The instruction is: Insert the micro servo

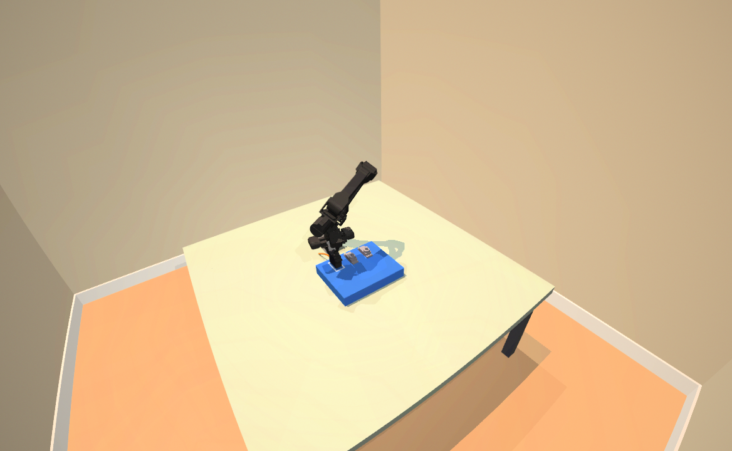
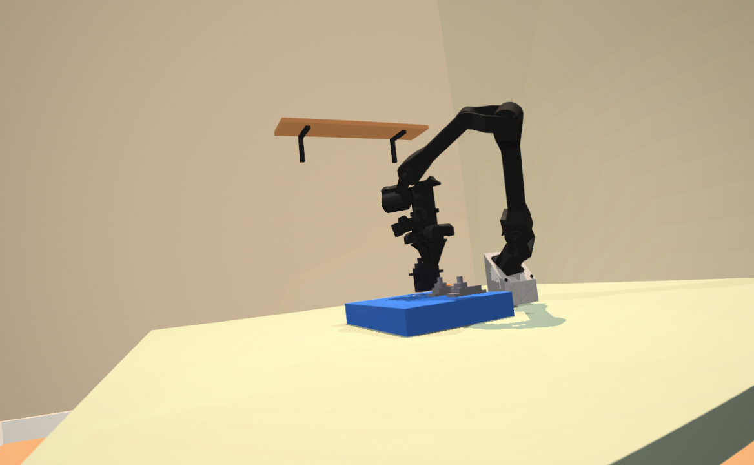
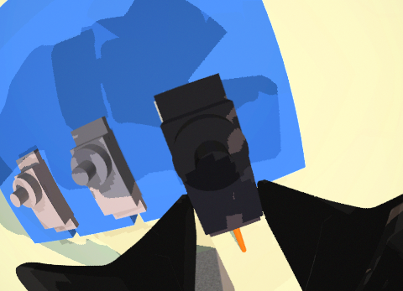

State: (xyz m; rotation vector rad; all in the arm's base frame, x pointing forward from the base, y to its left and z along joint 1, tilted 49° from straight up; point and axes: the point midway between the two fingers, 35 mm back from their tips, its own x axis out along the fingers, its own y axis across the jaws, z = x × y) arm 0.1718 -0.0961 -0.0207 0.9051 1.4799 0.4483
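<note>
My gripper tip is now 13 cm short of the blue deck, 7 cm to the right of it and 8 cm above it.
</note>
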